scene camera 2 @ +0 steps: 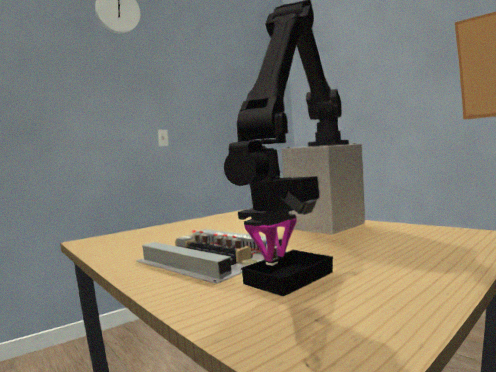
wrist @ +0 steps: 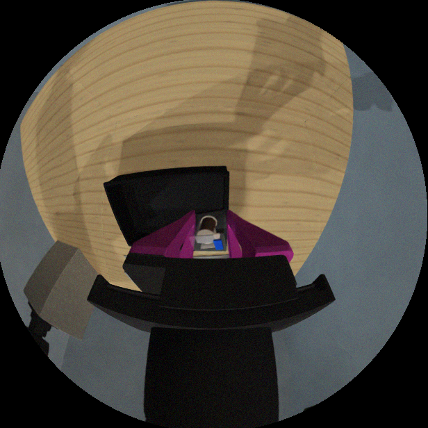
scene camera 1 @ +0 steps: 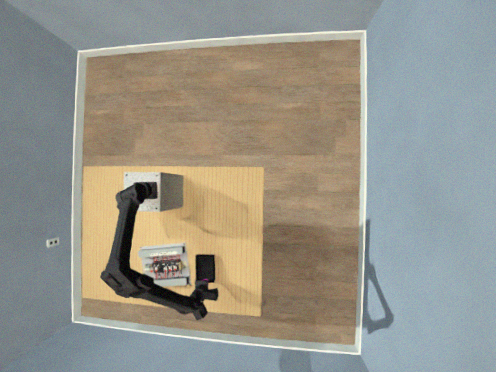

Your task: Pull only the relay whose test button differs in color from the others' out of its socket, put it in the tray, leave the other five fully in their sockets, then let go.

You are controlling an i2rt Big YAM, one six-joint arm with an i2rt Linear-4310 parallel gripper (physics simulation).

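Where they show: gripper, fingertip midpoint: (scene camera 2: 275, 259) (scene camera 1: 206, 281); arm's base, link origin: (scene camera 2: 328, 145) (scene camera 1: 146, 190).
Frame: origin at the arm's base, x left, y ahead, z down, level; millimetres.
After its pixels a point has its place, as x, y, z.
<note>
My gripper (scene camera 1: 205, 281) @[239, 550, 221] (scene camera 2: 274, 257) @[239, 550, 221] (wrist: 210, 215) has magenta fingers pointing down and is shut on a relay with a blue button. The relay (scene camera 2: 271, 262) @[243, 563, 224] (wrist: 207, 232) shows a clear case and brown coil between the fingers in the wrist view; its small light lower part shows below the tips in scene camera 2. It is low at one end of the black tray (scene camera 1: 205, 265) @[213, 475, 280] (scene camera 2: 262, 281) @[219, 567, 265] (wrist: 165, 192), near the rim; whether it touches the tray is unclear. Several relays (scene camera 2: 218, 239) @[-9, 493, 226] with red buttons stand in the row of dark sockets (scene camera 2: 212, 251) @[-23, 505, 257].
The socket panel has a grey duct (scene camera 1: 170, 281) @[-2, 569, 240] (scene camera 2: 185, 259) @[-6, 597, 253] along one side and lies beside the tray. The grey pedestal (scene camera 1: 171, 192) @[76, 14, 124] (scene camera 2: 345, 187) @[75, 26, 142] (wrist: 62, 290) carries the arm's base farther back on the wooden table (scene camera 1: 235, 240) @[405, 317, 284] (scene camera 2: 400, 280) @[414, 382, 284] (wrist: 200, 65).
</note>
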